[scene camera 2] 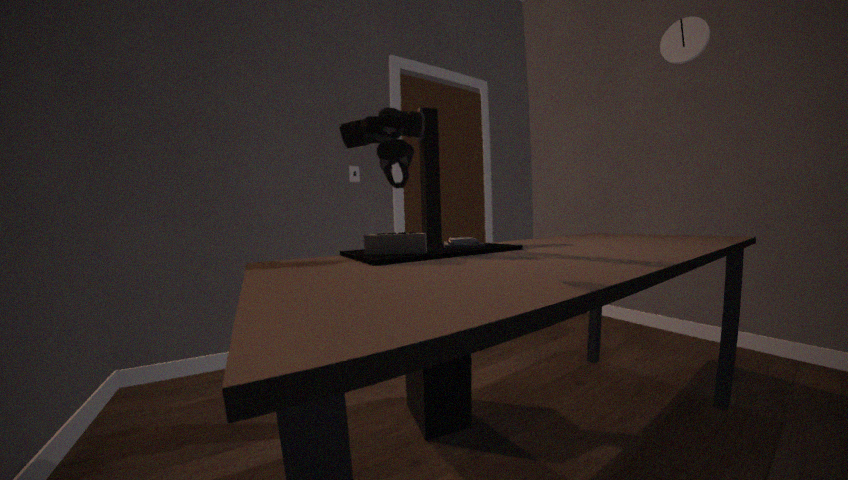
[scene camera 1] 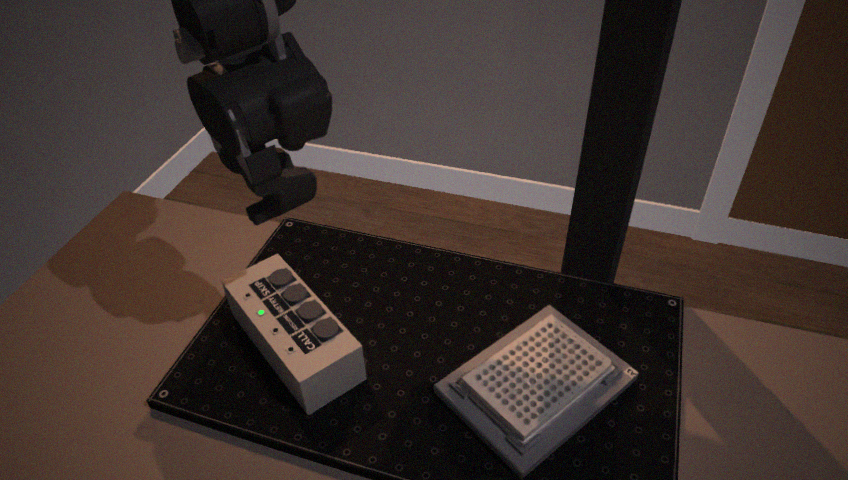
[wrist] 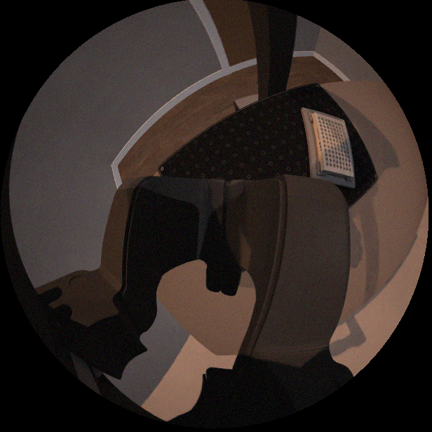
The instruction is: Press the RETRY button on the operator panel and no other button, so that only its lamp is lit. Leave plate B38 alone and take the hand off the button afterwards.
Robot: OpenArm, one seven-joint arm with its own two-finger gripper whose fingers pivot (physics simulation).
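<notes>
The operator panel [scene camera 1: 332, 375] [scene camera 2: 395, 244], a pale box with a row of dark round buttons, stands on the board's left part in scene camera 1. The RETRY button [scene camera 1: 295, 292] is second from the SKIP end. The lamp [scene camera 1: 261, 312] in RETRY's row is lit green; the lamps beside the other buttons are dark. My gripper [scene camera 1: 257, 215] [scene camera 2: 398, 185] [wrist: 230, 238] is shut and empty, raised above and behind the panel's SKIP end, apart from every button. The white plate [scene camera 1: 538, 371] [wrist: 333, 146] with many wells sits on its grey holder at the right; no B38 label is readable.
The black perforated board [scene camera 1: 410, 279] [wrist: 235, 145] carries the panel and the plate holder [scene camera 1: 617, 389] [wrist: 316, 172]. A thick dark post [scene camera 1: 618, 136] [scene camera 2: 430, 178] [wrist: 274, 55] rises at the board's back edge. The table [scene camera 1: 89, 356] [scene camera 2: 416, 303] extends around the board.
</notes>
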